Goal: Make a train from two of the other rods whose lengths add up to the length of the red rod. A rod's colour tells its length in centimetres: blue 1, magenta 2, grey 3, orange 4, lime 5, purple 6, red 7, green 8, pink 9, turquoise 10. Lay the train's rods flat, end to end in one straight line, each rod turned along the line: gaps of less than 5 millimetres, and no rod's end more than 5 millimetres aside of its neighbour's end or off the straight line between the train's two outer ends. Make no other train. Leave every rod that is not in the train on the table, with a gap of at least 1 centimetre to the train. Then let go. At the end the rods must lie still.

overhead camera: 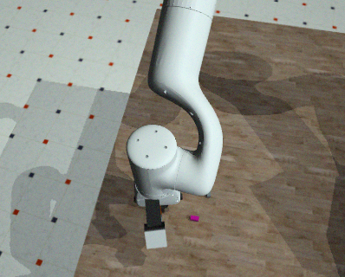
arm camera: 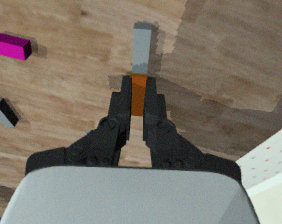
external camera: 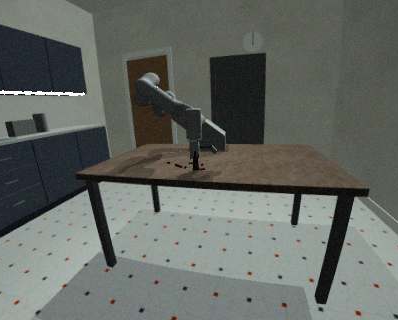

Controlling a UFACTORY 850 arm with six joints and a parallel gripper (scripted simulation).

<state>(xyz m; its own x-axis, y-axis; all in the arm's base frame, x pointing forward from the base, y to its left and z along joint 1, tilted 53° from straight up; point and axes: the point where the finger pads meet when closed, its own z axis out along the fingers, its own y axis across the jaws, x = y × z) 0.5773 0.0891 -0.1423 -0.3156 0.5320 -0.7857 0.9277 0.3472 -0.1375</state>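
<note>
My gripper is now 2 cm above the orange rod. From my hand the other things lie so: blue rod 8 cm to the right, 2 cm below, 2 cm behind; red rod 13 cm to the right, 4 cm behind, 2 cm below; grey rod 4 cm to the left, 2 cm below, 1 cm behind.
</note>
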